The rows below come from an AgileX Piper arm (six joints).
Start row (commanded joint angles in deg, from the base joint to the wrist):
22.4, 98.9, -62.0, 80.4, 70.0, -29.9
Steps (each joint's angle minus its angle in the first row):
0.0, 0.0, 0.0, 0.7, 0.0, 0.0
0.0, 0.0, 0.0, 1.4, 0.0, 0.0
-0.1, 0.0, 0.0, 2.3, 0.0, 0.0
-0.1, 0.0, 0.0, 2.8, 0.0, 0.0
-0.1, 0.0, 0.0, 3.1, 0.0, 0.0
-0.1, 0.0, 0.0, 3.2, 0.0, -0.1
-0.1, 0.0, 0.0, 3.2, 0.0, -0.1
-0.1, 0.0, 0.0, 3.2, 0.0, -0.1
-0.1, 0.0, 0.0, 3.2, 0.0, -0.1
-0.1, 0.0, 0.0, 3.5, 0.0, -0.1
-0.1, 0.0, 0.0, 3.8, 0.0, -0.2
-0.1, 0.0, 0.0, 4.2, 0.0, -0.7
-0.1, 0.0, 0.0, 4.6, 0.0, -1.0
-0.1, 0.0, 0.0, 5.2, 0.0, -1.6
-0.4, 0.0, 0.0, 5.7, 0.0, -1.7
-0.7, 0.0, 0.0, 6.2, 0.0, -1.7
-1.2, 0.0, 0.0, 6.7, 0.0, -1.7
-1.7, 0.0, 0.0, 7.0, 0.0, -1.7
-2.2, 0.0, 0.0, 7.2, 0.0, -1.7
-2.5, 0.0, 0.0, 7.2, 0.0, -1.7
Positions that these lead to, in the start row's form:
22.4, 98.9, -62.0, 81.1, 70.0, -29.9
22.4, 98.9, -62.0, 81.8, 70.0, -29.9
22.3, 98.9, -62.0, 82.7, 70.0, -29.9
22.3, 98.9, -62.0, 83.2, 70.0, -29.9
22.3, 98.9, -62.0, 83.5, 70.0, -29.9
22.3, 98.9, -62.0, 83.6, 70.0, -30.0
22.3, 98.9, -62.0, 83.6, 70.0, -30.0
22.3, 98.9, -62.0, 83.6, 70.0, -30.0
22.3, 98.9, -62.0, 83.6, 70.0, -30.0
22.3, 98.9, -62.0, 83.9, 70.0, -30.0
22.3, 98.9, -62.0, 84.2, 70.0, -30.1
22.3, 98.9, -62.0, 84.6, 70.0, -30.6
22.3, 98.9, -62.0, 85.0, 70.0, -30.9
22.3, 98.9, -62.0, 85.6, 70.0, -31.5
22.0, 98.9, -62.0, 86.1, 70.0, -31.6
21.7, 98.9, -62.0, 86.6, 70.0, -31.6
21.2, 98.9, -62.0, 87.1, 70.0, -31.6
20.7, 98.9, -62.0, 87.4, 70.0, -31.6
20.2, 98.9, -62.0, 87.6, 70.0, -31.6
19.9, 98.9, -62.0, 87.6, 70.0, -31.6

